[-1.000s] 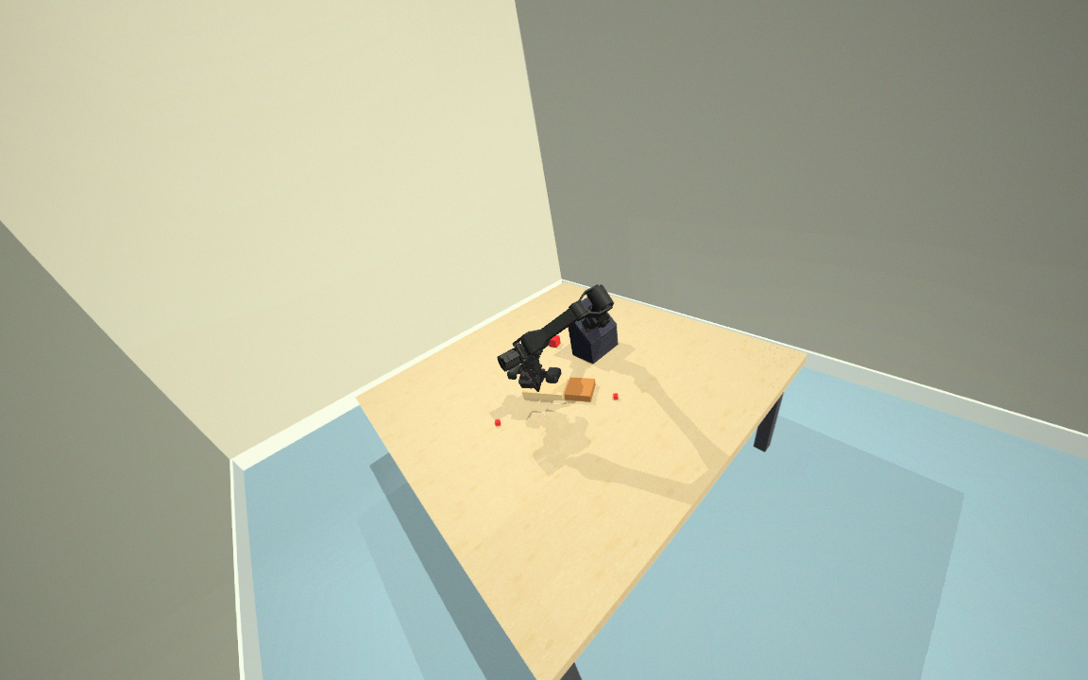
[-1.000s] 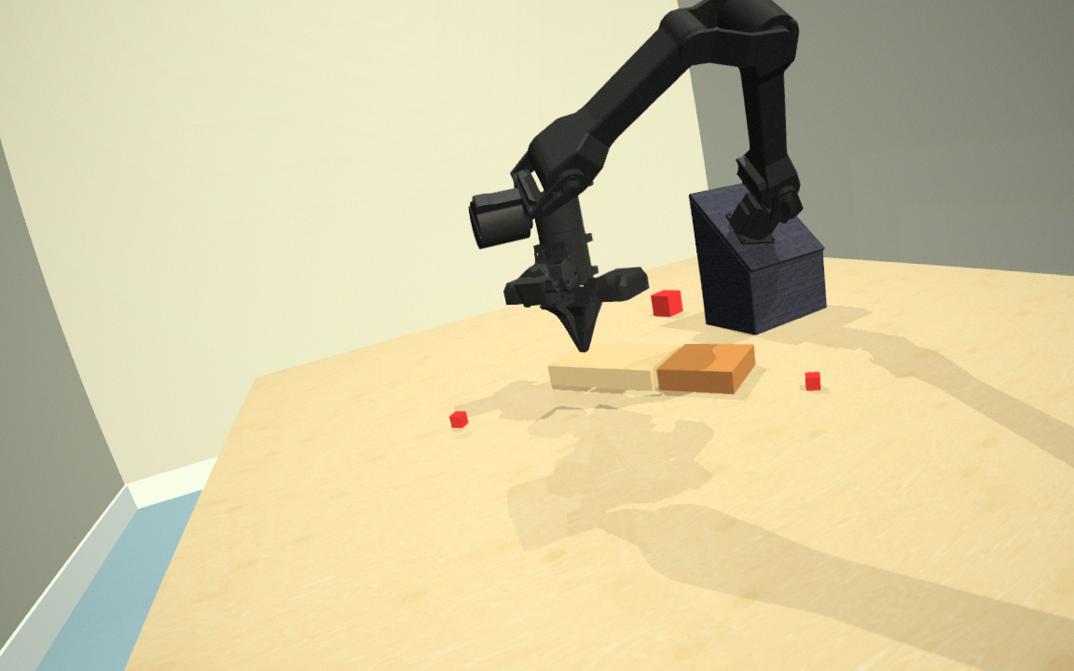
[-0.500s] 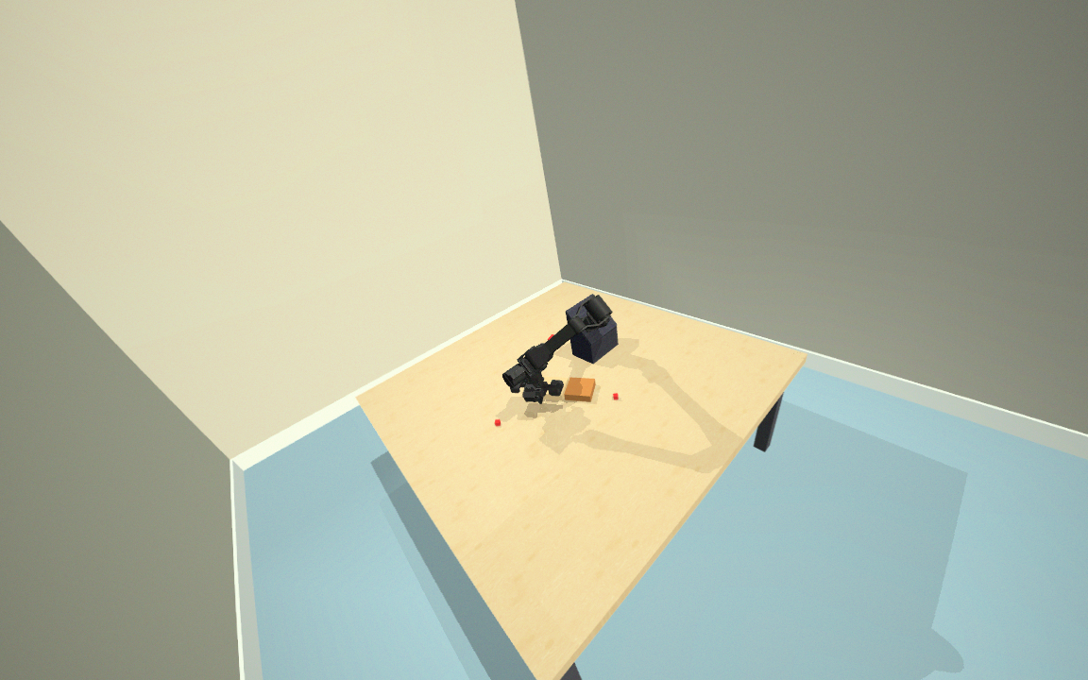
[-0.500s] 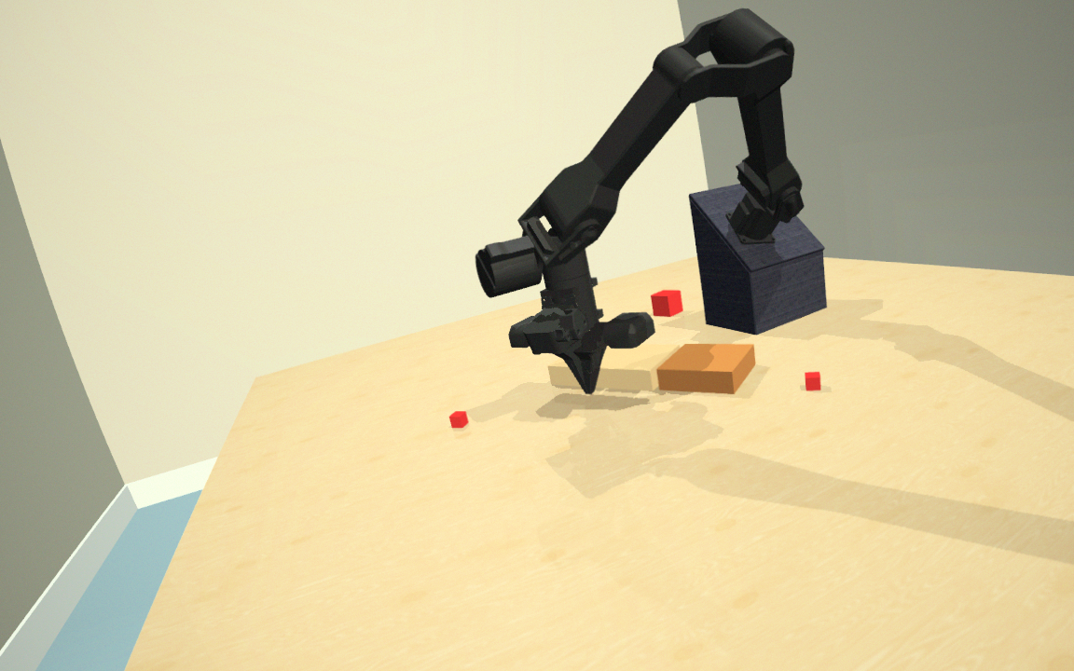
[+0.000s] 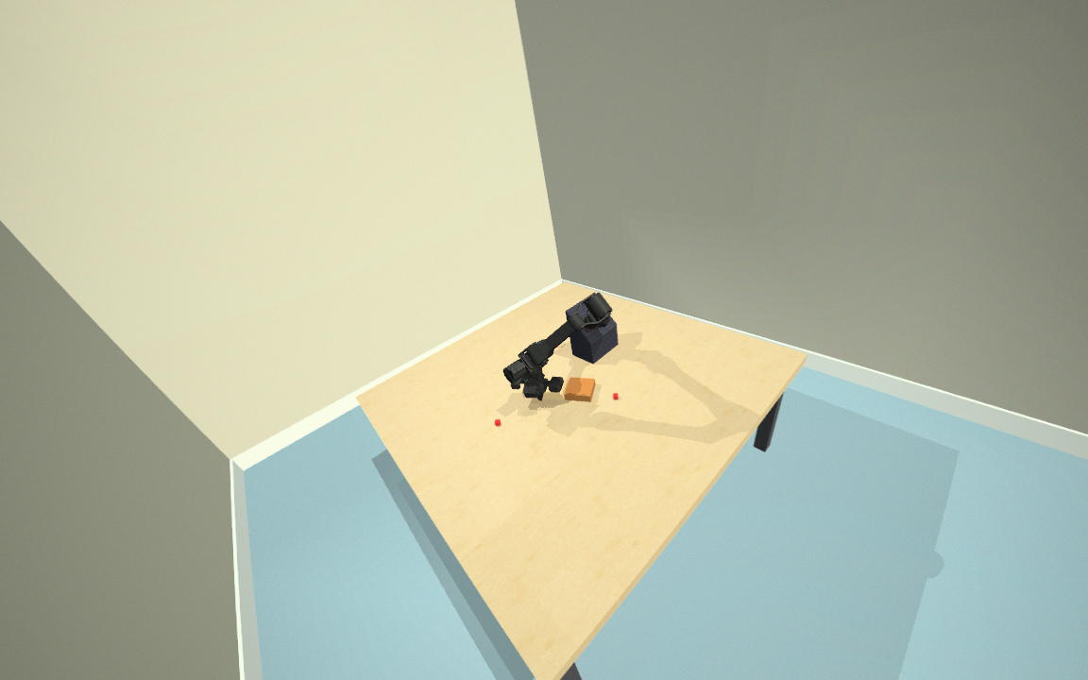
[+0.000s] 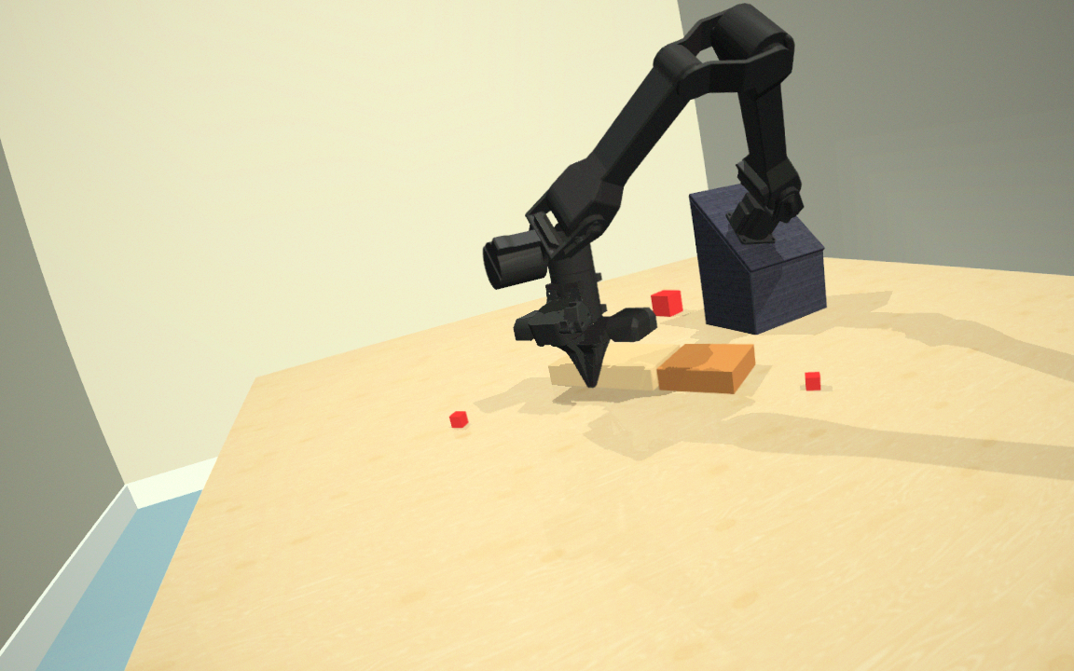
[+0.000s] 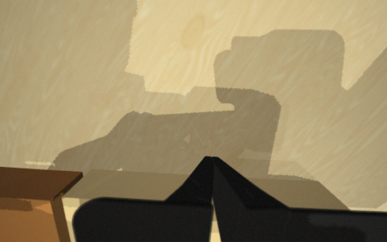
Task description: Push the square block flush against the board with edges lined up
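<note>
The pale board is 5 cm behind my gripper tip, 4 cm to the right of it and 1 cm above it. From my gripper tip the other things lie so: orange-brown square block (14 cm behind, 7 cm to the left, 1 cm above).
</note>
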